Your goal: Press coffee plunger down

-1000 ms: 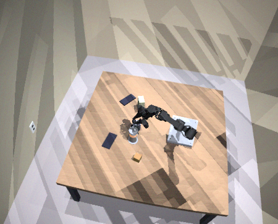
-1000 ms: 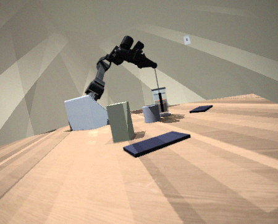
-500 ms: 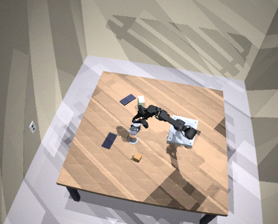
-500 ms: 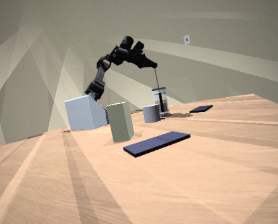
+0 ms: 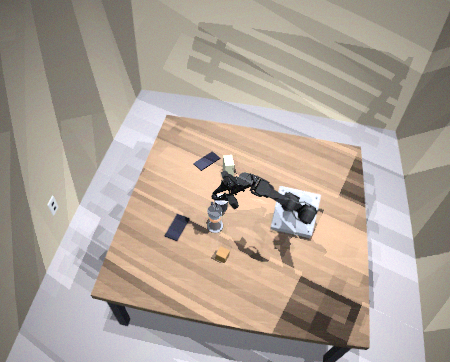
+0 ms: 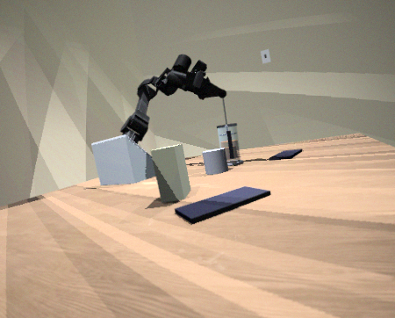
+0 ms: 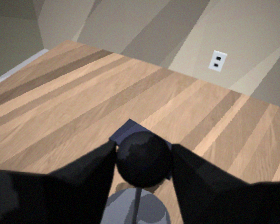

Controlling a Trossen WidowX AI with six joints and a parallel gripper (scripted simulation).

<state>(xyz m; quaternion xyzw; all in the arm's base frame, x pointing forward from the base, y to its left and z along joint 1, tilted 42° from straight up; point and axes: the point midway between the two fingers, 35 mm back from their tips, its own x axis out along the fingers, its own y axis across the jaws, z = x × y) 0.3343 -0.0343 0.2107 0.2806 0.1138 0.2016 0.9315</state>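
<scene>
Right now my gripper tip is 1 cm past the coffee press, 2 cm to the left of it and 13 cm above it. Round my gripper tip: small block (7 cm behind, 17 cm to the left, 23 cm below).
</scene>
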